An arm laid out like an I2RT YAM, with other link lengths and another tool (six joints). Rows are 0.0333 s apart.
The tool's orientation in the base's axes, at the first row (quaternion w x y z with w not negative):
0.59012 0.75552 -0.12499 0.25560
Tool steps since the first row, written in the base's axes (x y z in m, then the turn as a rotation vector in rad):
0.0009 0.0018 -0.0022 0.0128 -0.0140 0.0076
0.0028 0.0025 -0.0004 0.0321 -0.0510 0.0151
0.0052 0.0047 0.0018 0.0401 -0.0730 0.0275
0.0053 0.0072 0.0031 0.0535 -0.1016 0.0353
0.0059 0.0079 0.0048 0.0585 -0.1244 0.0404
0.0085 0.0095 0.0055 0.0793 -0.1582 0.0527
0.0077 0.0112 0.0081 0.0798 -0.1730 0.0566
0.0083 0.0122 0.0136 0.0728 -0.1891 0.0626
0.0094 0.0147 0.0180 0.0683 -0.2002 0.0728
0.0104 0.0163 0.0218 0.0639 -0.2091 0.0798
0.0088 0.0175 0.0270 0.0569 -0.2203 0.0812
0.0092 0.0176 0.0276 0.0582 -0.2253 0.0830
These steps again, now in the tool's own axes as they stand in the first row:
-0.0002 -0.0028 -0.0011 0.0132 0.0038 0.0151
0.0024 -0.0024 -0.0017 0.0292 0.0106 0.0538
0.0058 -0.0023 -0.0036 0.0401 0.0230 0.0746
0.0069 -0.0020 -0.0062 0.0522 0.0306 0.1038
0.0084 -0.0011 -0.0070 0.0566 0.0386 0.1259
0.0111 -0.0022 -0.0080 0.0767 0.0478 0.1610
0.0120 -0.0001 -0.0103 0.0776 0.0548 0.1746
0.0156 0.0039 -0.0120 0.0731 0.0676 0.1873
0.0191 0.0063 -0.0149 0.0735 0.0813 0.1950
0.0222 0.0085 -0.0169 0.0726 0.0916 0.2013
0.0238 0.0133 -0.0193 0.0662 0.0993 0.2101
0.0244 0.0135 -0.0194 0.0677 0.1015 0.2148

